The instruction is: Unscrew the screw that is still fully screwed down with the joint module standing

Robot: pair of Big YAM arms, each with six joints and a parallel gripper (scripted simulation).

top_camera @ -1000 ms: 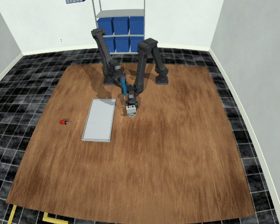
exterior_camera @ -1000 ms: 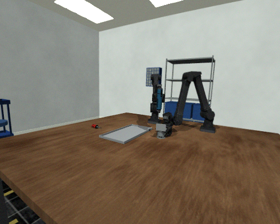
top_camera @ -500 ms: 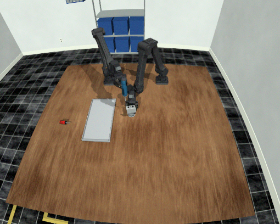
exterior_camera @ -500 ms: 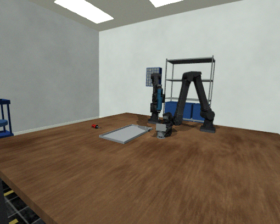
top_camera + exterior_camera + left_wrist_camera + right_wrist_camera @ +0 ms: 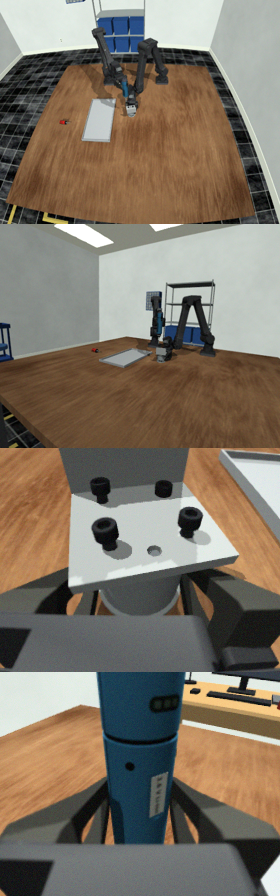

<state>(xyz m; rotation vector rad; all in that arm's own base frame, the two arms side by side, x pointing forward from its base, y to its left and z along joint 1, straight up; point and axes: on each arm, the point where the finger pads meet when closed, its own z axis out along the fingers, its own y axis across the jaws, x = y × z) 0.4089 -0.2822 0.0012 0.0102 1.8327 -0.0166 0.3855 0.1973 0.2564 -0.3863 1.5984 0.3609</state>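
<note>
The grey bracket lies 50 mm above my left hand. The rest, counted from my left hand: screw 20 mm behind, 10 mm to the left, 50 mm above; flat grey tray 50 mm ahead, 260 mm to the right, 20 mm below; small red-handled tool 90 mm ahead, 560 mm to the right, 10 mm below.
</note>
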